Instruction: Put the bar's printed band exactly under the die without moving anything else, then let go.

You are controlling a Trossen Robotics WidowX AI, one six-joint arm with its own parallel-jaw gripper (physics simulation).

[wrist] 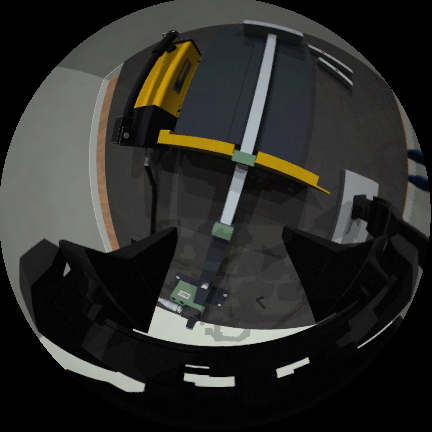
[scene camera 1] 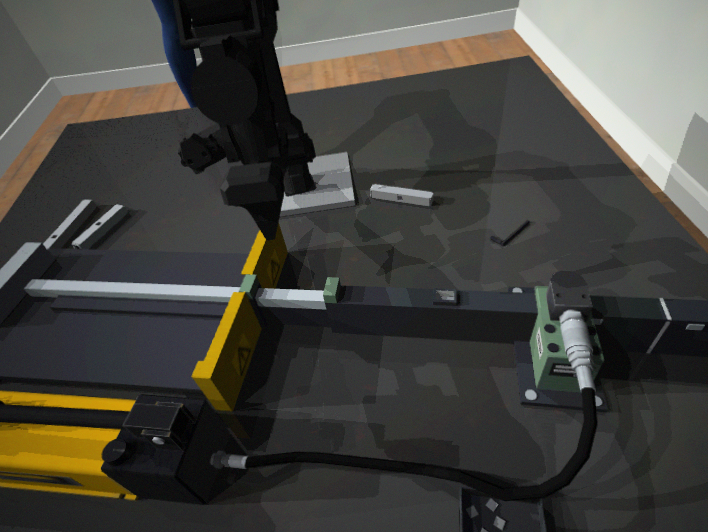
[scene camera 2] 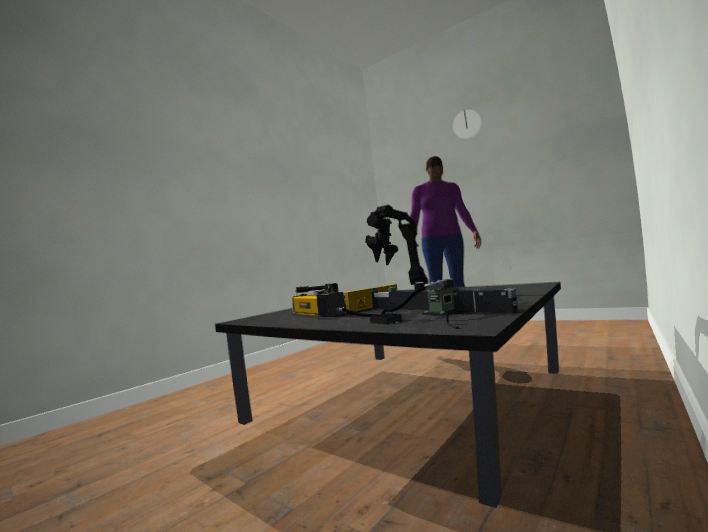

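Where they show: gripper, between the fingertips: (wrist: 231, 232) (scene camera 1: 273, 222) (scene camera 2: 382, 263); arm's base, origin of its link: (wrist: 358, 206) (scene camera 1: 298, 185).
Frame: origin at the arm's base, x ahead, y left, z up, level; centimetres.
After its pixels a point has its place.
Observation:
The long pale bar (scene camera 1: 143, 288) @[x 25.8, y -28.3, z 6.1 cm] (wrist: 260, 95) @[x 27.7, y -23.4, z 6.1 cm] lies on dark supports, passes through the gap in the yellow guard and runs to a small green block (scene camera 1: 331, 289) @[x 38.5, y -0.1, z 8.4 cm] (wrist: 222, 230) @[x 37.6, y -0.4, z 8.4 cm]. Another green block (scene camera 1: 248, 284) @[x 33.2, y -11.6, z 8.4 cm] (wrist: 244, 158) @[x 32.7, y -11.5, z 8.4 cm] sits at the guard gap. A green hydraulic head (scene camera 1: 543, 366) @[x 57.0, y 22.4, z 5.2 cm] (scene camera 2: 436, 303) @[x 58.6, y 25.6, z 3.1 cm] (wrist: 186, 287) @[x 54.0, y 23.7, z 2.1 cm] stands over the dark rail at the right of scene camera 1; I cannot make out the die. No printed band can be made out on the bar. My gripper (scene camera 1: 285, 211) @[x 34.3, y -5.3, z 19.4 cm] (scene camera 2: 382, 262) @[x 34.3, y -5.3, z 19.4 cm] (wrist: 231, 232) @[x 34.3, y -5.3, z 19.4 cm] is open and empty, high above the table and bar.
The yellow guard (scene camera 1: 228, 343) @[x 42.0, y -15.5, z 7.3 cm] (wrist: 200, 143) @[x 39.0, y -15.0, z 8.4 cm] stands across the bar. A yellow pump (scene camera 1: 62, 446) @[x 50.0, y -35.1, z 7.5 cm] (wrist: 167, 75) @[x 44.4, y -34.3, z 7.5 cm] joins the head by a black hose (scene camera 1: 366, 462) @[x 59.9, y -1.7, z 0.3 cm]. A pale slab (scene camera 1: 337, 177) @[x 0.6, y 8.5, z -0.1 cm], loose short bar (scene camera 1: 400, 195) @[x 12.8, y 18.7, z 0.8 cm], hex key (scene camera 1: 512, 233) @[x 29.4, y 33.8, z -0.3 cm] and small tray (scene camera 1: 532, 509) @[x 69.6, y 14.7, z -0.7 cm] lie nearby.

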